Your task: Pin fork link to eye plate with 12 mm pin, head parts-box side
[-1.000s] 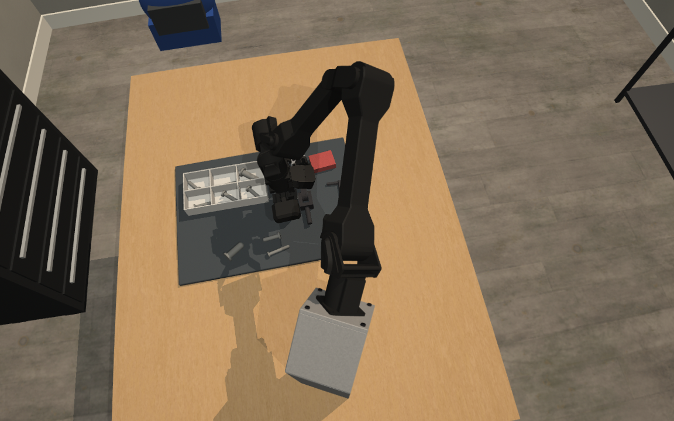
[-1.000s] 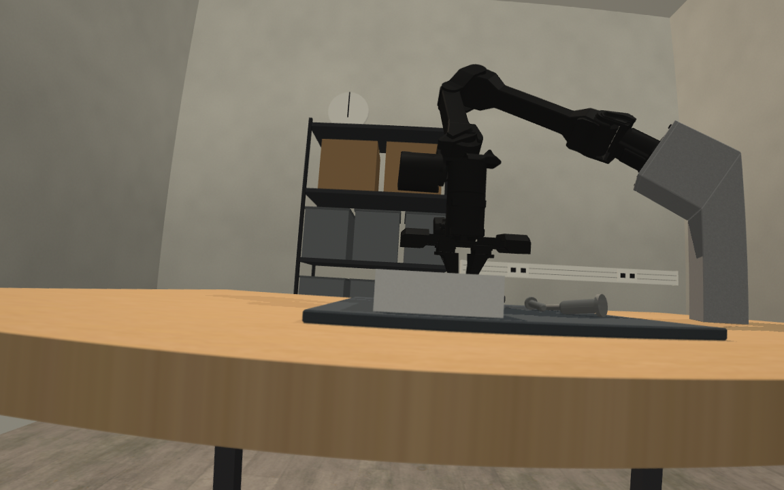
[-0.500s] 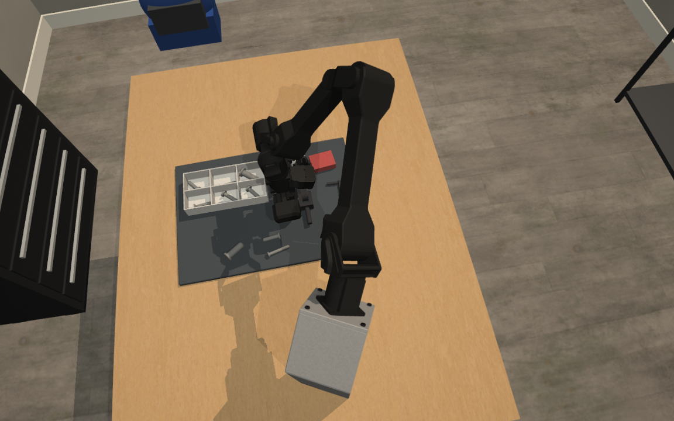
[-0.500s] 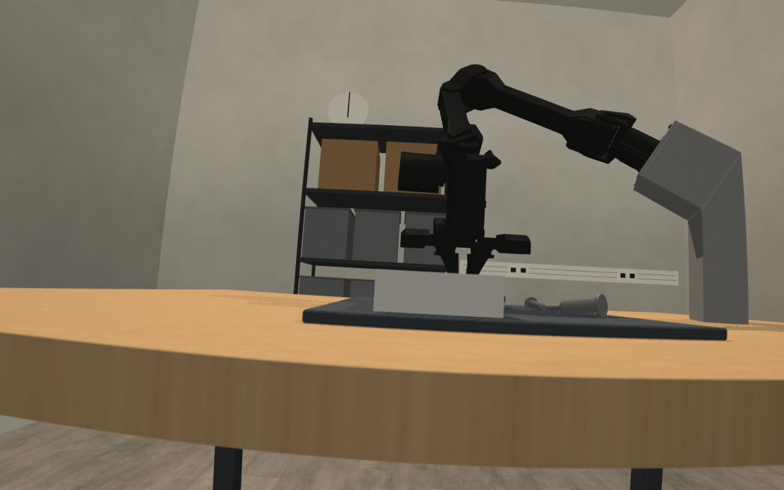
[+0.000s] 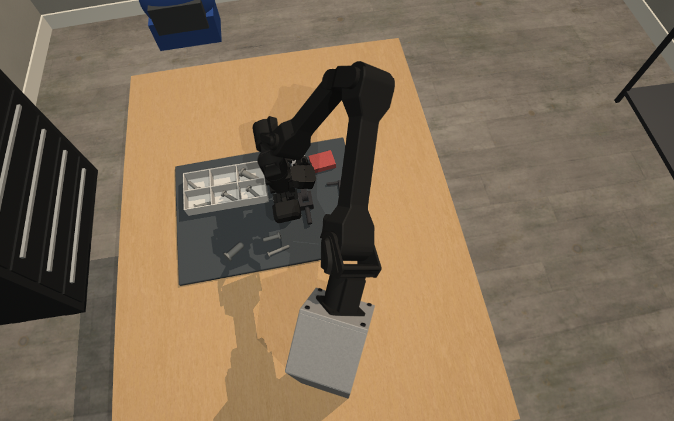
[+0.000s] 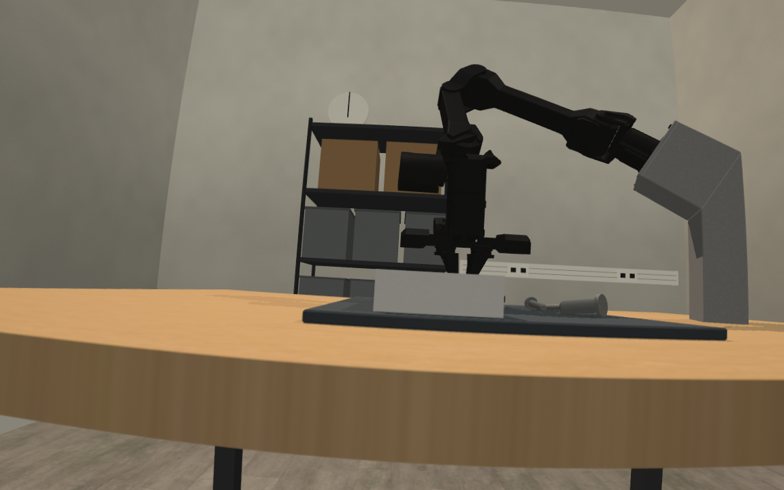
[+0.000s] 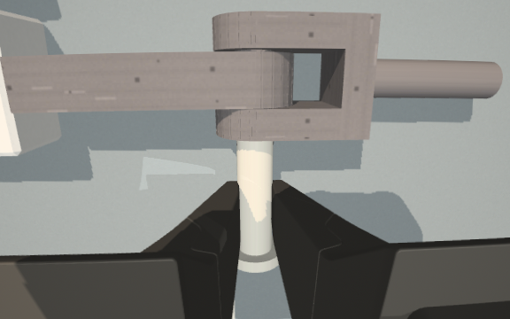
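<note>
Right now the grey eye plate is 4 cm to the right of my hand and 3 cm below it. The rest, counted from my hand: long strip 12 cm to the right, 5 cm behind, 4 cm below; dark mat 5 cm to the left, 5 cm below, 2 cm ahead; mount block 8 cm to the right, 7 cm ahead, 2 cm below.
</note>
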